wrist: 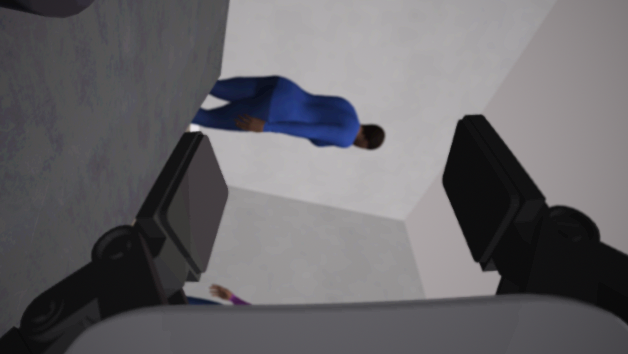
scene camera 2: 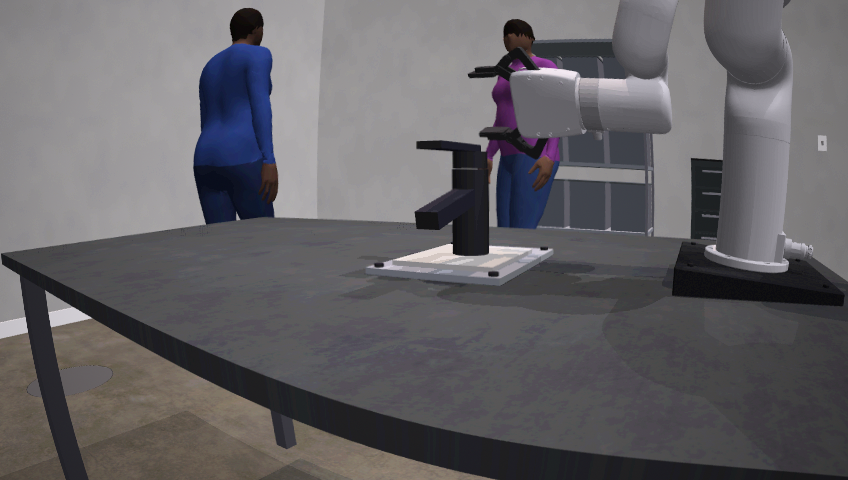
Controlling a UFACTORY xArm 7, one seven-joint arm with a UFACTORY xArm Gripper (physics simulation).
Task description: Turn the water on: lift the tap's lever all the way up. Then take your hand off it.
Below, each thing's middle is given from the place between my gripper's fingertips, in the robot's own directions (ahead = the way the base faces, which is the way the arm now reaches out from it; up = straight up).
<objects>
My gripper is now 10 cm to the right of the black tap lever (scene camera 2: 465, 155), 8 cm above it and 2 cm past it.
</objects>
